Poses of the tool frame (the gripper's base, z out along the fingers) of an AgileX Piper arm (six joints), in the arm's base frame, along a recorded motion.
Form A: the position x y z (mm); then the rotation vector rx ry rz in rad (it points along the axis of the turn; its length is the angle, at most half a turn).
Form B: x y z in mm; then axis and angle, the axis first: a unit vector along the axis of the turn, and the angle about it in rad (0 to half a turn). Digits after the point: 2 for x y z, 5 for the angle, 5 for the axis.
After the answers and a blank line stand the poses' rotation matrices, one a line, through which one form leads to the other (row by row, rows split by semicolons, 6 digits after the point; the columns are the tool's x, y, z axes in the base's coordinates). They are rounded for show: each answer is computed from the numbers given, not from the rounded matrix.
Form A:
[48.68 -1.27 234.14 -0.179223 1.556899 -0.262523]
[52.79 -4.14 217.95 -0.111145 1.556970 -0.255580]
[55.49 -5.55 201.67 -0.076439 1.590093 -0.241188]
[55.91 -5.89 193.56 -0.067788 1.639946 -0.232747]
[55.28 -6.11 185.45 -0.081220 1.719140 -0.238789]
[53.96 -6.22 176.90 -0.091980 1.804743 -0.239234]
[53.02 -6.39 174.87 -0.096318 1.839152 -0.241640]
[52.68 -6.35 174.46 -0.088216 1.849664 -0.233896]
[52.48 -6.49 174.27 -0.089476 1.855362 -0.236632]
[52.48 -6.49 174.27 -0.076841 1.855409 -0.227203]
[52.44 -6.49 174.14 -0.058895 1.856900 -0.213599]
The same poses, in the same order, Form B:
[48.68 -1.27 234.14 -0.11279 0.97979 -0.16521 1.58902]
[52.79 -4.14 217.95 -0.07027 0.98435 -0.16158 1.58172]
[55.49 -5.55 201.67 -0.04747 0.98758 -0.14980 1.61010]
[55.91 -5.89 193.56 -0.04089 0.98925 -0.14040 1.65777]
[55.28 -6.11 185.45 -0.04674 0.98941 -0.13743 1.73754]
[53.96 -6.22 176.90 -0.05046 0.99007 -0.13124 1.82285]
[53.02 -6.39 174.87 -0.05185 0.99015 -0.13009 1.85746]
[52.68 -6.35 174.46 -0.04726 0.99099 -0.12531 1.86648]
[52.48 -6.49 174.27 -0.04778 0.99083 -0.12637 1.87253]
[52.48 -6.49 174.27 -0.04107 0.99175 -0.12144 1.87085]
[52.44 -6.49 174.14 -0.03149 0.99296 -0.11422 1.87007]

-0.005266 0.052661 0.998599; -0.277706 0.959255 -0.052051; -0.960652 -0.277591 0.009573
-0.005929 0.091650 0.995774; -0.231499 0.968614 -0.090528; -0.972817 -0.231057 0.015474
-0.036948 0.100954 0.994205; -0.198409 0.974337 -0.106310; -0.979423 -0.201187 -0.015969
-0.085043 0.095902 0.991751; -0.183833 0.976759 -0.110216; -0.979272 -0.191689 -0.065437
-0.163428 0.081598 0.983175; -0.189448 0.975431 -0.112446; -0.968194 -0.204638 -0.143955
-0.246214 0.064677 0.967055; -0.189512 0.975299 -0.113479; -0.950507 -0.211209 -0.227875
-0.279302 0.058922 0.958394; -0.190644 0.974842 -0.115492; -0.941087 -0.214970 -0.261042
-0.288509 0.059390 0.955634; -0.180361 0.976836 -0.115159; -0.940336 -0.205584 -0.271114
-0.294214 0.059246 0.953901; -0.182076 0.976323 -0.116797; -0.938236 -0.208046 -0.276461
-0.293383 0.063244 0.953901; -0.168792 0.978707 -0.116803; -0.940976 -0.195278 -0.276461
-0.293544 0.068651 0.953477; -0.149634 0.981823 -0.116760; -0.944162 -0.176947 -0.277936

